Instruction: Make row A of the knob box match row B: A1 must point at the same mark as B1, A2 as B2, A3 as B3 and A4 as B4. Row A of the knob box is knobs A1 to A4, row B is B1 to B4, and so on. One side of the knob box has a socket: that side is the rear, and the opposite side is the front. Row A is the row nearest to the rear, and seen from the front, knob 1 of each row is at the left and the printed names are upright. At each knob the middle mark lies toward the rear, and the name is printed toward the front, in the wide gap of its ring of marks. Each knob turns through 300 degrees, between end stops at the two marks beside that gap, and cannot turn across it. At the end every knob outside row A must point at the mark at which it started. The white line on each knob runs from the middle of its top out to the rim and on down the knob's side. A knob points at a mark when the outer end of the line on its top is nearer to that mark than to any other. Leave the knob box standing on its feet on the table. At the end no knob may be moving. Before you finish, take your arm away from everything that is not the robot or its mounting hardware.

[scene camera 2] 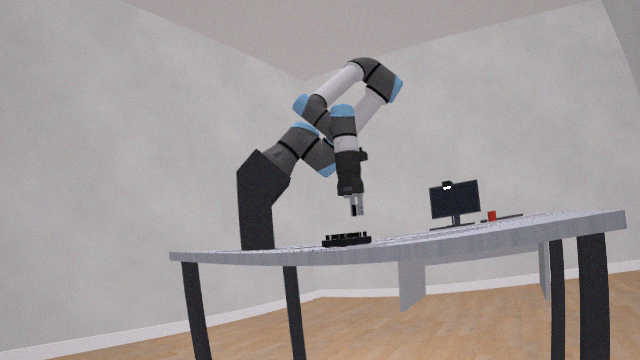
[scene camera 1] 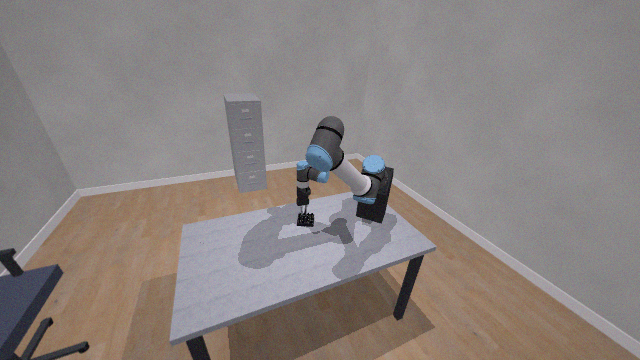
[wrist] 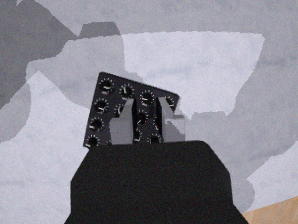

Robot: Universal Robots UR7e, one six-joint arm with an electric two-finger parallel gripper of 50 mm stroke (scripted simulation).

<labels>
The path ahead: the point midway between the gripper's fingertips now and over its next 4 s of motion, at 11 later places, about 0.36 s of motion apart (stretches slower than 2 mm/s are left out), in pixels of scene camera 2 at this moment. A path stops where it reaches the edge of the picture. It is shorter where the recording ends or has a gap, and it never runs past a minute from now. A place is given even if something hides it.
The gripper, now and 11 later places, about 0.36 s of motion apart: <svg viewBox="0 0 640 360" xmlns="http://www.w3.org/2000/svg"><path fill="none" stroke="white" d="M357 215L357 216L357 219L358 222L358 226L358 229L358 230L359 231L359 234L359 234L359 228L358 222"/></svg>
</labels>
